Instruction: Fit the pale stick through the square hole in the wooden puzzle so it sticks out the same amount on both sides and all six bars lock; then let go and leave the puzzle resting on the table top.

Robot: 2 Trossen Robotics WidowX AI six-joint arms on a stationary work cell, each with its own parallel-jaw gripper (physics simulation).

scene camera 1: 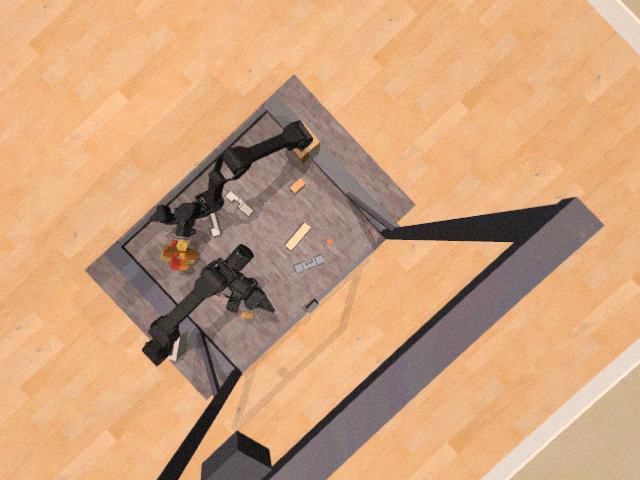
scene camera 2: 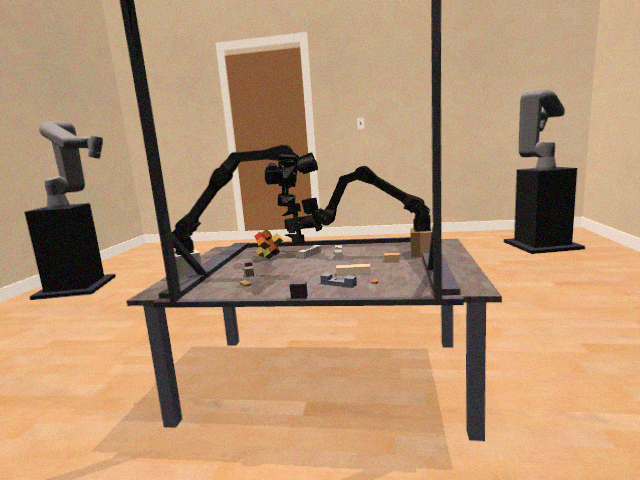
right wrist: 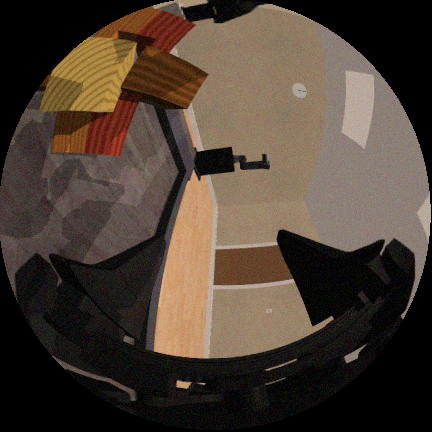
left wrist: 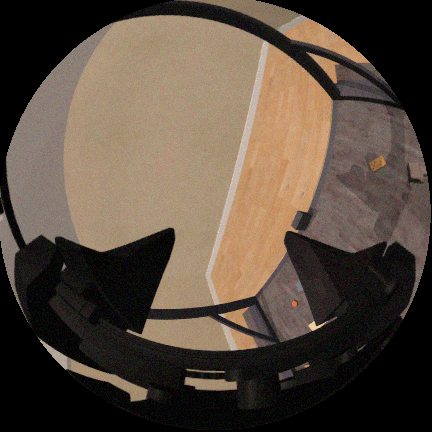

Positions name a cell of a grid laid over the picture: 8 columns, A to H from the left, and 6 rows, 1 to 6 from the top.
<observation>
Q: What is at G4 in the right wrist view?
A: My right gripper.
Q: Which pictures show my left gripper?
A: Scene camera 1, scene camera 2 and the left wrist view only.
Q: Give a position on a black frame post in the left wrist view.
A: E1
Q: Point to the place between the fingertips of my right gripper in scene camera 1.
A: At B3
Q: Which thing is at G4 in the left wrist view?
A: My left gripper.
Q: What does my right gripper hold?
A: Nothing.
</observation>
